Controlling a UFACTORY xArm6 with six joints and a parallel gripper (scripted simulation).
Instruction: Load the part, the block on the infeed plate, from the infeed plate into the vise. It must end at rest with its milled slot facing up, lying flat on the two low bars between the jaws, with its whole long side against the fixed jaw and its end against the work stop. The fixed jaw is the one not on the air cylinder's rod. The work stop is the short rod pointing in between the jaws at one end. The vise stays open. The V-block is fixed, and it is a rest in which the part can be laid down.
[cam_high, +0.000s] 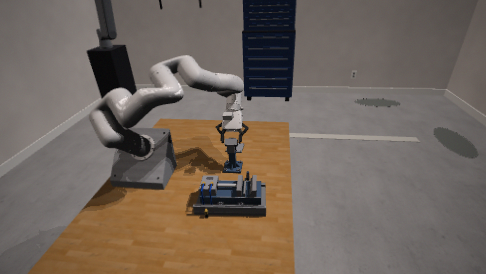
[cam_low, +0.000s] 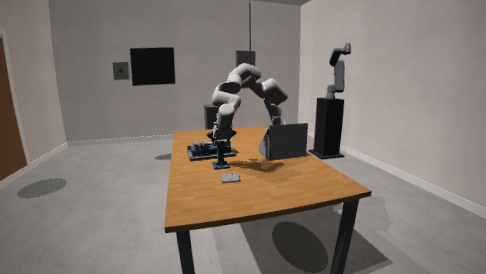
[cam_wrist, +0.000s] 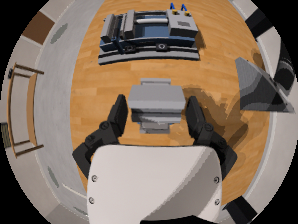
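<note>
The part lies right at my hand. From my hand the other things lie so: air cylinder (5 cm behind, 24 cm to the right, 8 cm below); air cylinder rod (3 cm ahead, 23 cm to the right, 8 cm below).
</note>
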